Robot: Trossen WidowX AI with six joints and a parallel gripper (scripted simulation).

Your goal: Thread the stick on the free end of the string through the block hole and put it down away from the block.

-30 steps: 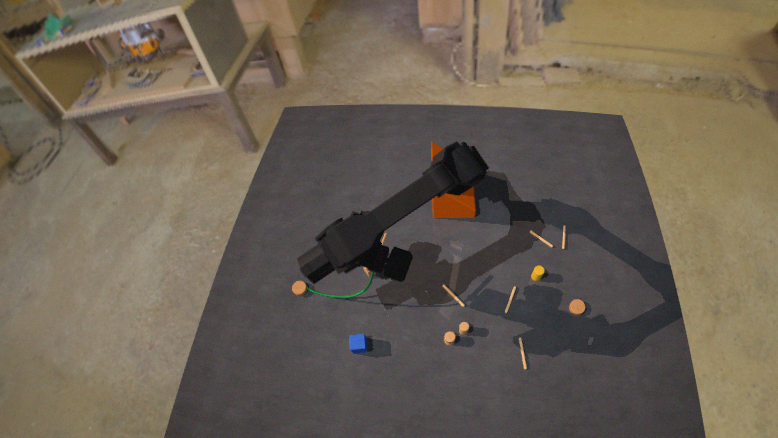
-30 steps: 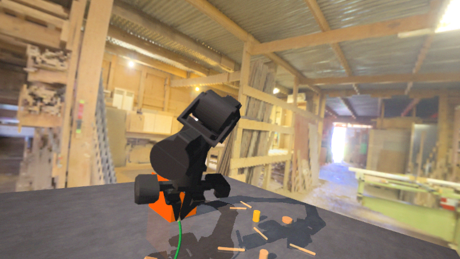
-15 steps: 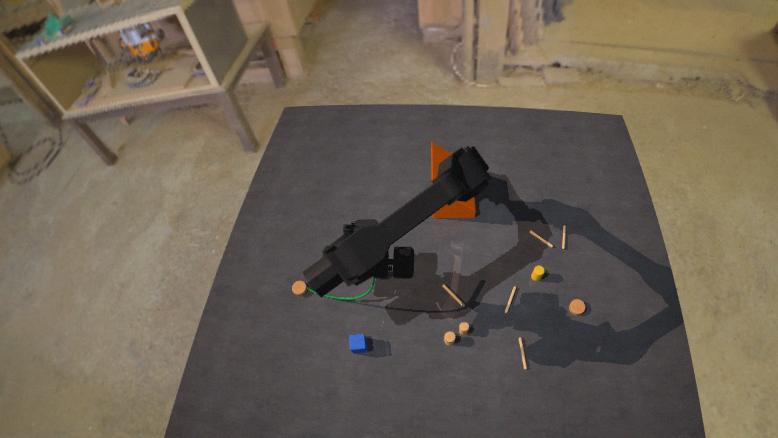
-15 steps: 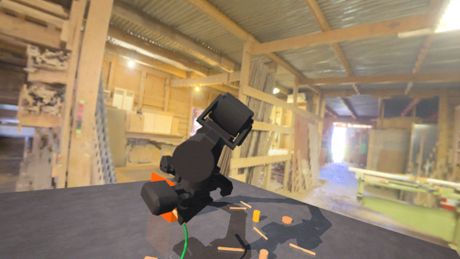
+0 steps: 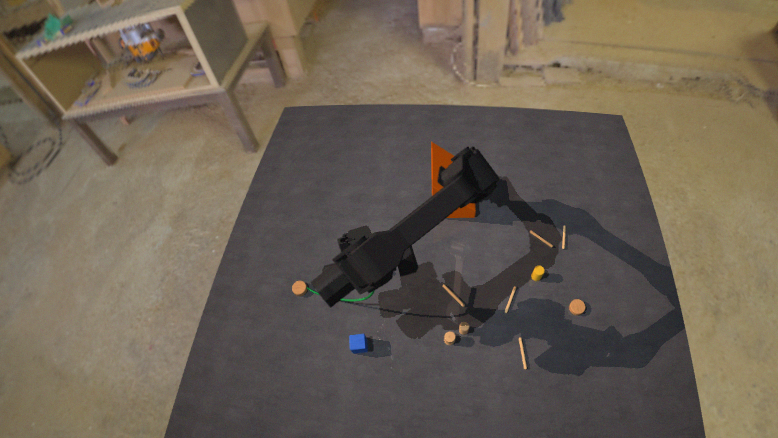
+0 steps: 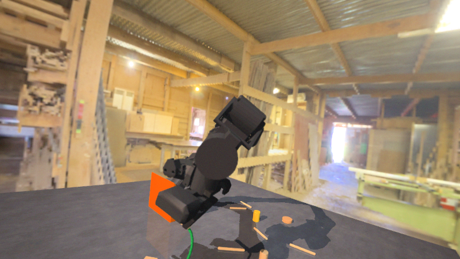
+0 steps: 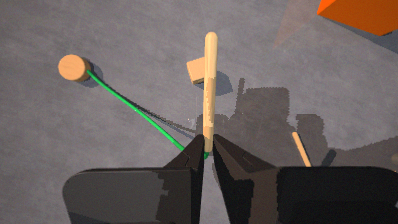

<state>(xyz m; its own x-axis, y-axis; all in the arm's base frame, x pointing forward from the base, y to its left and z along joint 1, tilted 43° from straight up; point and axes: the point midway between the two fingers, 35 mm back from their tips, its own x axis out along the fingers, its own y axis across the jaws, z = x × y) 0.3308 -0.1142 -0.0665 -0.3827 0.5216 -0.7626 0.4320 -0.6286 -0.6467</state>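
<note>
Right now my gripper tip is 12 cm above the wooden block, 8 cm past it and 4 cm to the left of it. The rest, counted from my gripper tip: blue cube 13 cm ahead, 12 cm below, 3 cm to the right; thin wooden stick 1 cm to the right, 1 cm behind, 1 cm above; round wooden button 22 cm to the right, 13 cm below, 1 cm ahead.
</note>
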